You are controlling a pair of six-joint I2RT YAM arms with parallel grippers.
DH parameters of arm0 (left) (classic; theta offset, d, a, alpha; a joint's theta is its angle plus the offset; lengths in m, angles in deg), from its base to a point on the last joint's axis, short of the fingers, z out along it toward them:
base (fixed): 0 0 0 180
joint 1: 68.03 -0.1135 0.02 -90
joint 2: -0.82 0 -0.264 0
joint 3: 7.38 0 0.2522 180
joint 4: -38.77 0 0.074 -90
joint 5: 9.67 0 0 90
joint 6: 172.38 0.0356 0 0
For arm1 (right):
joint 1: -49.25 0.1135 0.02 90
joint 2: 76.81 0 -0.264 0
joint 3: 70.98 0 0.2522 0
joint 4: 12.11 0 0.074 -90
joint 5: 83.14 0 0 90
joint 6: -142.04 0.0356 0 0
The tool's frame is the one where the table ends.
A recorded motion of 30 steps. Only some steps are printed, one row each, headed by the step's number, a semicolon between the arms.
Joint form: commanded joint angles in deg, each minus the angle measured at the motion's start. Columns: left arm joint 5, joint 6, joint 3, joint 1, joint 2, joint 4; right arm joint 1, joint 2, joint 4, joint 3, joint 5, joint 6.
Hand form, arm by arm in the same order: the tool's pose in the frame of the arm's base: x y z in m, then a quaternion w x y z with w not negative. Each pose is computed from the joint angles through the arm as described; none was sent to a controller.
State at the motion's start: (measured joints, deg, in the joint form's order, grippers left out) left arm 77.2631 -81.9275 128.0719 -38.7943 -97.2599 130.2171; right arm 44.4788 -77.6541 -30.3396 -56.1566 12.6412 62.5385
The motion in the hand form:
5: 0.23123 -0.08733 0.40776 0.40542 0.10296 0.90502 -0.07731; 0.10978 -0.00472 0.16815 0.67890 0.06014 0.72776 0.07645
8: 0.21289 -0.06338 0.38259 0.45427 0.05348 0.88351 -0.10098; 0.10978 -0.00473 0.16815 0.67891 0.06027 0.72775 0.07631
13: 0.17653 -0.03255 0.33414 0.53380 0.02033 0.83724 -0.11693; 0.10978 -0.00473 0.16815 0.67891 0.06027 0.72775 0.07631
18: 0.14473 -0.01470 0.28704 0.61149 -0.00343 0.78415 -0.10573; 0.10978 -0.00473 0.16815 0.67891 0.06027 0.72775 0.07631
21: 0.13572 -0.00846 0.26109 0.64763 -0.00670 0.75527 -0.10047; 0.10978 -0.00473 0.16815 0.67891 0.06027 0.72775 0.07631
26: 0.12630 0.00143 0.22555 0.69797 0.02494 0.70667 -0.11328; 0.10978 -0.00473 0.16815 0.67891 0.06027 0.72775 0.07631
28: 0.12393 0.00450 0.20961 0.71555 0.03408 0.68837 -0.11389; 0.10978 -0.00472 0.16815 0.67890 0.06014 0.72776 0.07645
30: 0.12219 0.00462 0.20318 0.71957 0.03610 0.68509 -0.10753; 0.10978 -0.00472 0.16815 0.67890 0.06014 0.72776 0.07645
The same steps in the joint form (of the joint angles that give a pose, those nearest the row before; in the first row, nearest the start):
5: 0.20 -7.28 -35.91 -8.13 25.64 -23.04; 0.33 0.68 0.35 -0.61 0.35 0.24
8: 2.51 -9.90 -50.23 -12.57 35.39 -34.38; 0.33 0.68 0.35 -0.61 0.33 0.24
13: 6.76 -9.79 -72.06 -19.52 51.65 -50.68; 0.33 0.68 0.35 -0.61 0.33 0.24
18: 7.87 -9.38 -90.01 -24.61 66.80 -63.95; 0.33 0.68 0.35 -0.61 0.33 0.24
21: 9.40 -8.87 -98.66 -27.32 73.07 -71.52; 0.33 0.68 0.35 -0.61 0.33 0.24
26: 19.54 -7.65 -110.51 -34.47 80.85 -83.73; 0.33 0.68 0.35 -0.61 0.33 0.24
28: 22.47 -7.67 -115.43 -36.79 83.21 -89.33; 0.33 0.68 0.35 -0.61 0.35 0.24
30: 22.19 -7.10 -117.09 -36.87 84.78 -89.94; 0.33 0.68 0.35 -0.61 0.35 0.24

